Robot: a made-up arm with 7 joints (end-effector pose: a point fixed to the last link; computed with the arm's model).
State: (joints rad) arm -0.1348 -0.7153 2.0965 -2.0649 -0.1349 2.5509 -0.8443
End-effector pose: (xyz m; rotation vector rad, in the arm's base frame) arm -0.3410 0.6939 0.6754 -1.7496 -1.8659 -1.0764
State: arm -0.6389 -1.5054 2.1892 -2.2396 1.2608 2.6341 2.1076
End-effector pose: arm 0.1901 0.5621 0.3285 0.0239 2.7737 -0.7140
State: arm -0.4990 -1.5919 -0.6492 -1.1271 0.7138 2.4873 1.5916
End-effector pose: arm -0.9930 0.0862 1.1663 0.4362 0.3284 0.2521
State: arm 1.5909 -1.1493 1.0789 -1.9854 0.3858 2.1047 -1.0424
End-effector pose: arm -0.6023 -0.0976 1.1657 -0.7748 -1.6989 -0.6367
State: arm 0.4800 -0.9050 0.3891 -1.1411 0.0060 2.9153 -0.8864
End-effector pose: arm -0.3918 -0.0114 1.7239 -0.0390 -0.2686 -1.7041
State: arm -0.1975 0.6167 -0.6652 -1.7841 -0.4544 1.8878 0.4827
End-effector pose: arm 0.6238 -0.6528 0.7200 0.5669 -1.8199 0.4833
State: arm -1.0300 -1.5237 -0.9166 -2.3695 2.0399 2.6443 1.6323
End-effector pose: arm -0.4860 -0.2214 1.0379 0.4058 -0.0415 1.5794
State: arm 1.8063 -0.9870 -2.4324 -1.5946 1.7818 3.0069 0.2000
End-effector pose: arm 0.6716 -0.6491 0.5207 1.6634 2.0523 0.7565
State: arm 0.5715 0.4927 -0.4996 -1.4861 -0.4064 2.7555 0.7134
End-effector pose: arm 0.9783 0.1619 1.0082 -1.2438 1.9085 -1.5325
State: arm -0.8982 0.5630 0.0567 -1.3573 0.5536 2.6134 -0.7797
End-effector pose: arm 0.6228 -0.8127 0.9848 -1.0706 2.2522 -1.4891
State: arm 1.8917 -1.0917 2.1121 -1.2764 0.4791 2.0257 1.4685
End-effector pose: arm -0.2335 -0.9886 0.7361 -2.1099 -1.1441 0.1072
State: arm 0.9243 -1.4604 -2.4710 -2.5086 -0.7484 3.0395 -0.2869
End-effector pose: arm 0.2894 -0.2764 0.2522 -0.7504 2.3256 -0.2011
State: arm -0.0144 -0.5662 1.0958 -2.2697 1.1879 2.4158 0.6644
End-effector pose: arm 0.2322 0.5529 0.9719 -1.6251 2.3177 0.1284
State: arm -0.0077 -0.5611 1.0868 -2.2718 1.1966 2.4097 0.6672
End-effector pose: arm 0.2346 0.5509 0.9721 -1.6230 2.3310 0.1503
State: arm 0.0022 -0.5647 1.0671 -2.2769 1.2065 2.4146 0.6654
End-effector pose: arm 0.2388 0.5446 0.9759 -1.5993 2.3358 0.1650
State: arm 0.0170 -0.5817 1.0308 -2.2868 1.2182 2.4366 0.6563
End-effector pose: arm 0.2457 0.5313 0.9854 -1.5424 2.3270 0.1688
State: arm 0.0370 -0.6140 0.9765 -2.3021 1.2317 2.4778 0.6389
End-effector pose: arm 0.2541 0.5096 1.0016 -1.4495 2.3009 0.1606
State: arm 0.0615 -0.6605 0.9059 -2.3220 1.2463 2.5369 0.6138
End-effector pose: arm 0.2622 0.4790 1.0246 -1.3251 2.2559 0.1425
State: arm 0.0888 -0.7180 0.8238 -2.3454 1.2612 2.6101 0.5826
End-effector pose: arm 0.2674 0.4403 1.0523 -1.1786 2.1945 0.1183
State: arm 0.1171 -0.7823 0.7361 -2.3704 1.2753 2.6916 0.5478
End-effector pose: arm 0.2678 0.3957 1.0819 -1.0216 2.1216 0.0923
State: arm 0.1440 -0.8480 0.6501 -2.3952 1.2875 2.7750 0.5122
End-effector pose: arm 0.2633 0.3489 1.1096 -0.8665 2.0450 0.0676
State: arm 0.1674 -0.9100 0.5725 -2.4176 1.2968 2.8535 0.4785
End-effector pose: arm 0.2549 0.3041 1.1326 -0.7253 1.9722 0.0455
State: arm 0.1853 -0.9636 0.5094 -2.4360 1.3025 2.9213 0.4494
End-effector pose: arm 0.2449 0.2659 1.1495 -0.6074 1.9093 0.0256
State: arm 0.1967 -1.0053 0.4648 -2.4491 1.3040 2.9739 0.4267
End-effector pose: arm 0.2351 0.2375 1.1608 -0.5202 1.8594 0.0067
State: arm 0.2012 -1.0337 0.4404 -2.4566 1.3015 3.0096 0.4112
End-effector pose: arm 0.2270 0.2206 1.1675 -0.4662 1.8231 -0.0127
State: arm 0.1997 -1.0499 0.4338 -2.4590 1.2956 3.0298 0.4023
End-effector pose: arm 0.2210 0.2141 1.1711 -0.4416 1.7984 -0.0331
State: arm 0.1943 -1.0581 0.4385 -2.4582 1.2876 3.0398 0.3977
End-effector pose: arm 0.2166 0.2143 1.1730 -0.4361 1.7814 -0.0542
